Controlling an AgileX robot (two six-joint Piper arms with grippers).
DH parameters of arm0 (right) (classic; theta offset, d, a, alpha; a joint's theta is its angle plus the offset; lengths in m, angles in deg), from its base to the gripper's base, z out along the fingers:
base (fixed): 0 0 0 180
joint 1: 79.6 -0.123 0 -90
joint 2: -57.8 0 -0.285 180
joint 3: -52.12 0 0.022 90
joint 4: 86.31 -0.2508 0 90
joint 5: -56.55 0 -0.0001 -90
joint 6: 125.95 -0.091 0 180
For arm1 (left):
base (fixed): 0 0 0 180
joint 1: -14.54 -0.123 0 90
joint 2: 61.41 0 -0.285 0
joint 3: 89.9 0 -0.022 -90
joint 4: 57.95 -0.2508 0 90
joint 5: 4.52 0 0.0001 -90
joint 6: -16.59 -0.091 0 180
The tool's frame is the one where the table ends.
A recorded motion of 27 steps. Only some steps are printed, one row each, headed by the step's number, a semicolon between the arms.
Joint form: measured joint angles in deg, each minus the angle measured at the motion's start. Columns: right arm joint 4, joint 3, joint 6, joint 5, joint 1, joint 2; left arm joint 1, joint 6, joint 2, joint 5, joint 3, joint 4.
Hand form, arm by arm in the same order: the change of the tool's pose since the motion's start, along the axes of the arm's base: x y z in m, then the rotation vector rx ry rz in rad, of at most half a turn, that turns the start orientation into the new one. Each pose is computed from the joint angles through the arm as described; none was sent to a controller.
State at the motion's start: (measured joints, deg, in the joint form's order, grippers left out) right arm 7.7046 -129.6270 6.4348 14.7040 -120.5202 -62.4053; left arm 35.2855 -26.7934 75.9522 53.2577 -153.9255 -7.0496
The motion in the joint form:
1: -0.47 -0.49 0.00 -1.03 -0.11 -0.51; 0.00 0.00 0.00 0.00 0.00 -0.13
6: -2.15 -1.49 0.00 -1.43 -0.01 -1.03; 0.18 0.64 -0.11 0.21 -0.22 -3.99
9: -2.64 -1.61 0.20 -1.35 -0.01 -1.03; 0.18 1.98 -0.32 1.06 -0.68 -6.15
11: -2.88 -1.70 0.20 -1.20 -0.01 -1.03; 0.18 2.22 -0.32 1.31 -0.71 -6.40
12: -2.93 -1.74 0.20 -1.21 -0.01 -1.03; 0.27 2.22 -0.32 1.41 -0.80 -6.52
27: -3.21 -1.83 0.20 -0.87 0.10 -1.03; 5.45 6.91 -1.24 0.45 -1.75 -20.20
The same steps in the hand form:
1: 0.0011 0.0004 -0.0012 -0.0005 -0.0015 -0.0178; 0.0001 0.0001 -0.0001 0.0020 -0.0008 0.0007
6: 0.0034 0.0007 -0.0015 0.0222 0.0069 -0.0395; 0.0007 0.0017 -0.0020 0.0574 -0.0178 0.0186
9: 0.0034 0.0008 -0.0014 0.0264 0.0111 -0.0412; -0.0004 0.0037 -0.0006 0.0839 -0.0140 0.0289
11: 0.0035 0.0011 -0.0013 0.0310 0.0133 -0.0409; -0.0006 0.0039 -0.0009 0.0879 -0.0101 0.0289
12: 0.0035 0.0011 -0.0011 0.0320 0.0132 -0.0414; -0.0011 0.0033 -0.0006 0.0900 -0.0113 0.0269
27: 0.0040 0.0009 -0.0011 0.0382 0.0169 -0.0404; -0.0174 -0.0225 0.0026 0.2388 -0.0806 0.0641

